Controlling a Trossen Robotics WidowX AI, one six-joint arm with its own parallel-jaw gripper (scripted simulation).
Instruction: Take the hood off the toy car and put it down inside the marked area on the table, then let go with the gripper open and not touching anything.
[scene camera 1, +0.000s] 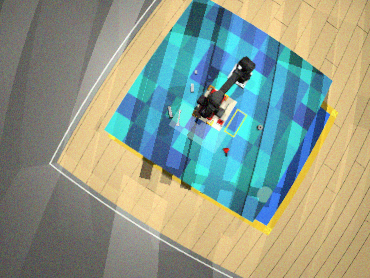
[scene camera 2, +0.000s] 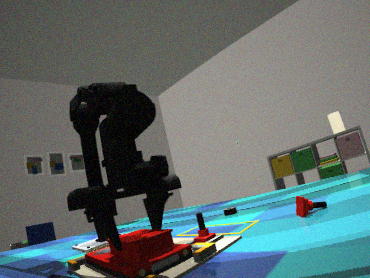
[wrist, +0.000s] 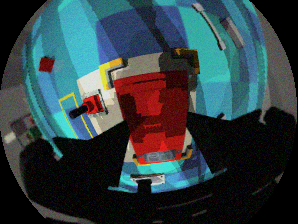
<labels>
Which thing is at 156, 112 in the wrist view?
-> A red hood.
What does my gripper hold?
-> A red hood.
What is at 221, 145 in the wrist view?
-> My gripper.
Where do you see a red hood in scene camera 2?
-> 139, 244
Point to my gripper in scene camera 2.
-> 140, 243
</labels>
